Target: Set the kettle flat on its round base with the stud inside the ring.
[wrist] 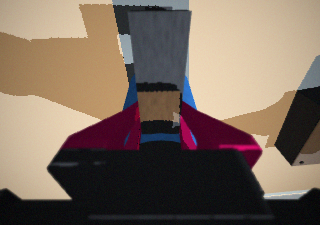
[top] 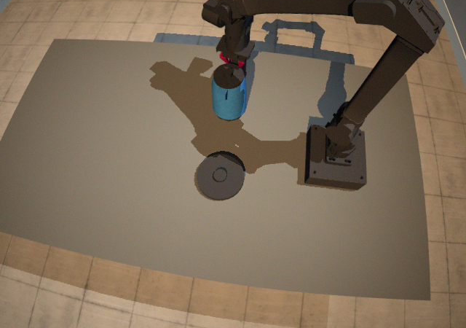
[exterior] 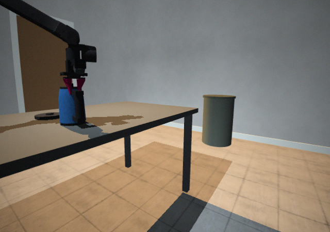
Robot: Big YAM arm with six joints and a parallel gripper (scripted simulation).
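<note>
Now: hand 1 cm short of the blue kettle, 3 cm to the right of it and 6 cm above it. The rest, counted from my hand: kettle base: 33 cm to the left, 14 cm below.
</note>
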